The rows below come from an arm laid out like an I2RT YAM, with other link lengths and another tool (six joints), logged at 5 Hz.
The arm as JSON. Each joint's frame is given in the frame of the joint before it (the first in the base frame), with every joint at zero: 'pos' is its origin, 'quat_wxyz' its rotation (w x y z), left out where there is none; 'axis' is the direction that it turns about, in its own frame. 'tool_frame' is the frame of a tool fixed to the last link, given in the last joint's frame.
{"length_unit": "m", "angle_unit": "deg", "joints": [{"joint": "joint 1", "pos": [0.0, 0.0, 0.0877], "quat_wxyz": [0.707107, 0.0, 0.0, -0.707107], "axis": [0.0, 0.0, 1.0]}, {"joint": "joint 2", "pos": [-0.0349, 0.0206, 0.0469], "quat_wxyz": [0.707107, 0.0, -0.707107, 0.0], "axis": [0.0, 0.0, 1.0]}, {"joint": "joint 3", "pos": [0.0, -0.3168, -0.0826], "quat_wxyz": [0.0, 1.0, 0.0, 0.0], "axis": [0.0, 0.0, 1.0]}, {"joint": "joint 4", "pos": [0.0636, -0.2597, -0.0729], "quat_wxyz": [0.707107, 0.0, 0.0, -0.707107], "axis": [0.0, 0.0, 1.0]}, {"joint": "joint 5", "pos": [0.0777, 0.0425, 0.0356], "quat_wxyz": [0.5, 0.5, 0.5, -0.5], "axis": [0.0, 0.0, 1.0]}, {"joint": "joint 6", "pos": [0.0, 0.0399, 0.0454], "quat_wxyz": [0.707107, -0.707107, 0.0, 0.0], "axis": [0.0, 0.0, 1.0]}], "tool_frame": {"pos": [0.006, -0.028, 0.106], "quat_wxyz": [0.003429, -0.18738, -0.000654, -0.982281]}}
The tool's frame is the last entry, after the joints.
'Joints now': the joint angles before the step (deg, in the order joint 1, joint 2, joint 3, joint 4, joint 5, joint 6). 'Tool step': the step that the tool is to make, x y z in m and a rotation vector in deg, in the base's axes. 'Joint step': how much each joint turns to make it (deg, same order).
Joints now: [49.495 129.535 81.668 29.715 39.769 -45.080]
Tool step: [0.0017 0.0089 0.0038 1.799 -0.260 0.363]
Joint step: [0.328 0.594 1.685 -0.304 -0.328 1.181]
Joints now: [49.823 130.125 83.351 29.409 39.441 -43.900]
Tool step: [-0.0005 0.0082 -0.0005 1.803 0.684 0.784]
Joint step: [0.305 0.438 1.175 -0.978 -0.963 1.880]
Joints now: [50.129 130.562 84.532 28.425 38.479 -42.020]
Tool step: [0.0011 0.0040 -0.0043 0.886 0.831 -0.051]
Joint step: [0.066 0.768 1.118 -1.138 -0.261 1.508]
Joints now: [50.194 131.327 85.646 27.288 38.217 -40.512]
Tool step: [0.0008 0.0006 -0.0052 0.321 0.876 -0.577]
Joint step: [-0.021 0.614 0.745 -1.245 0.240 1.289]
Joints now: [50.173 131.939 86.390 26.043 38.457 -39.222]
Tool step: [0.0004 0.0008 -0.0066 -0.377 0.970 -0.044]
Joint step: [-0.028 0.660 0.611 -1.241 -0.158 0.610]
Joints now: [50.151 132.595 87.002 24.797 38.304 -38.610]
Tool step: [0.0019 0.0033 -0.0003 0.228 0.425 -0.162]
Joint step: [0.042 0.568 1.432 -1.368 0.021 0.655]
